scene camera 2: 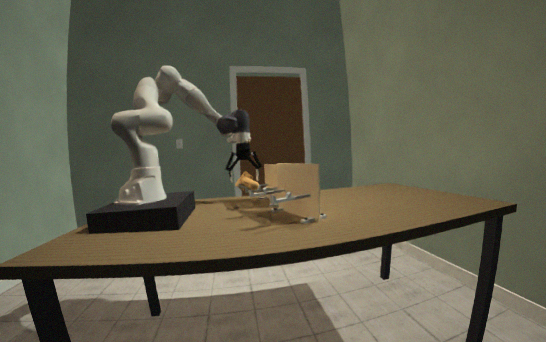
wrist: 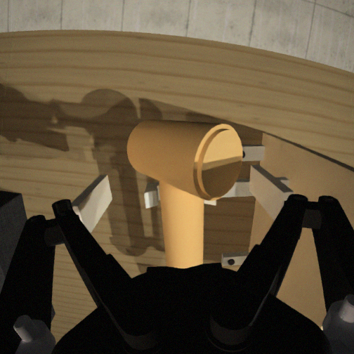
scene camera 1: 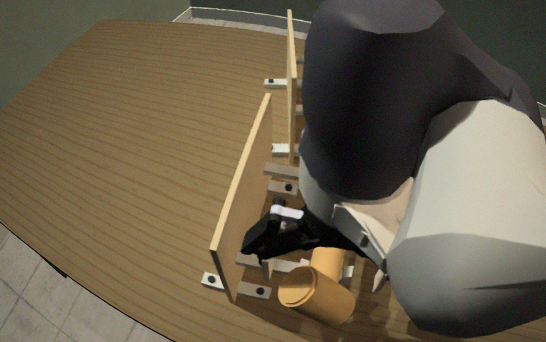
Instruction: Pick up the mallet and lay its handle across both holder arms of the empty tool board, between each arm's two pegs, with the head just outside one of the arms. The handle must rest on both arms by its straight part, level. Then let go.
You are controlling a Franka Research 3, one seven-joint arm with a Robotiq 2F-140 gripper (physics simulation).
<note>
In view: my gripper (scene camera 1: pixel 324 279), an orange mallet (scene camera 1: pixel 312 290) and a tool board (scene camera 2: pixel 298 191).
The orange mallet shows as well in the wrist view (wrist: pixel 193 161). My gripper shows as well in the wrist view (wrist: pixel 179 182).
</note>
